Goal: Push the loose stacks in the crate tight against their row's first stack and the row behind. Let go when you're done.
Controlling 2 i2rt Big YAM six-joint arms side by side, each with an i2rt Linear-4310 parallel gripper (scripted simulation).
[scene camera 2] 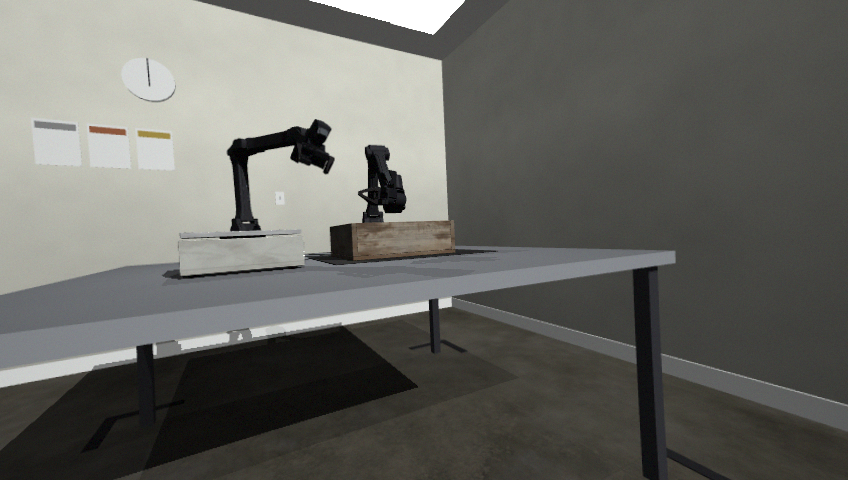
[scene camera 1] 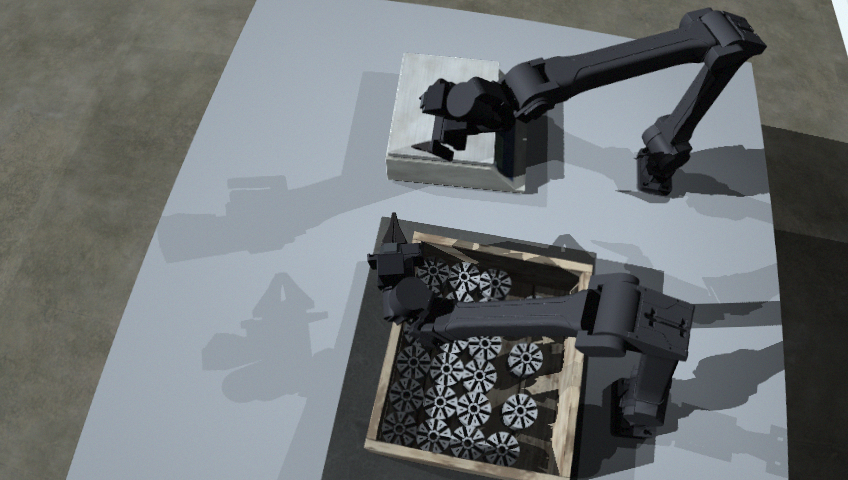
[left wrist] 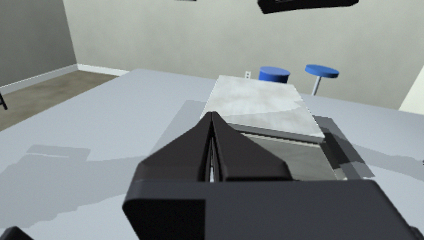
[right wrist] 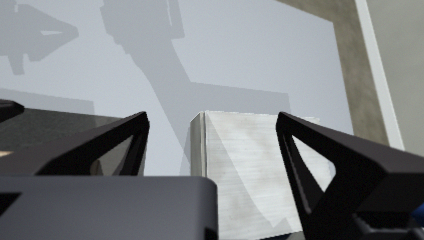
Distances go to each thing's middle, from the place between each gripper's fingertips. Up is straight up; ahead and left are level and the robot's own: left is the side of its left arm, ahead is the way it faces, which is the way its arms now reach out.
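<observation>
I find the wooden crate (scene camera 1: 555,388) 18 cm to the left of my left hand (scene camera 1: 394,213), 23 cm behind it and 20 cm below it.
As for my right hand (scene camera 1: 417,123), the wooden crate is 22 cm behind that hand and 34 cm to the left of it, and also 30 cm below it.
</observation>
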